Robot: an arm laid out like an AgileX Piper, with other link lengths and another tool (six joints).
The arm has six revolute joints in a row. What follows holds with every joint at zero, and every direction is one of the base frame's.
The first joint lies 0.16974 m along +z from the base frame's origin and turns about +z.
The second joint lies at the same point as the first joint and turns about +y.
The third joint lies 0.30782 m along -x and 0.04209 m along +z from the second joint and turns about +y.
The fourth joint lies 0.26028 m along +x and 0.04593 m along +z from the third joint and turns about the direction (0.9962, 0, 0.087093).
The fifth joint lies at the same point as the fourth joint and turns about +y.
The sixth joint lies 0.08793 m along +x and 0.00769 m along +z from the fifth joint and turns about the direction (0.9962, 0, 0.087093).
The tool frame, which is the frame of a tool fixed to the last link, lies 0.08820 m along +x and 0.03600 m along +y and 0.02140 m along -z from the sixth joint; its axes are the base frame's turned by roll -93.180, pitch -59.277 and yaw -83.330 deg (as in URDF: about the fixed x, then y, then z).
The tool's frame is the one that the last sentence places.
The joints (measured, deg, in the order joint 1, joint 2, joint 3, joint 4, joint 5, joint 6), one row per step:
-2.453, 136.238, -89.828, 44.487, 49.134, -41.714
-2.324, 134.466, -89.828, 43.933, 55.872, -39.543
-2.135, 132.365, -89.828, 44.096, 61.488, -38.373
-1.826, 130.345, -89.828, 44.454, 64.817, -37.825
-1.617, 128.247, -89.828, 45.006, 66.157, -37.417
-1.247, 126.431, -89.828, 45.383, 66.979, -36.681
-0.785, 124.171, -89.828, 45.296, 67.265, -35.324
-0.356, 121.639, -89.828, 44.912, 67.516, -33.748
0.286, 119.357, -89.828, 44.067, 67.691, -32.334
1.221, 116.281, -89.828, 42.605, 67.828, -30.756
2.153, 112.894, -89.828, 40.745, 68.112, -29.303
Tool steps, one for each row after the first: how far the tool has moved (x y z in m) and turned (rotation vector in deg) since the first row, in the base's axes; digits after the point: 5 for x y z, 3 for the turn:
-0.01529, 0.00739, 0.02186, 3.009, 4.138, 2.260
-0.02738, 0.01375, 0.04603, 5.668, 6.673, 4.486
-0.03445, 0.01884, 0.06652, 7.287, 7.331, 6.086
-0.03639, 0.02228, 0.08491, 8.164, 6.393, 6.564
-0.03809, 0.02643, 0.10025, 8.715, 5.596, 6.753
-0.03935, 0.03038, 0.11738, 8.677, 4.402, 6.499
-0.04150, 0.03356, 0.13587, 8.400, 3.064, 6.166
-0.04508, 0.03720, 0.15131, 7.704, 1.863, 6.283
-0.05109, 0.04157, 0.17100, 6.440, -0.032, 6.775
-0.05921, 0.04476, 0.19181, 4.858, -2.230, 7.510

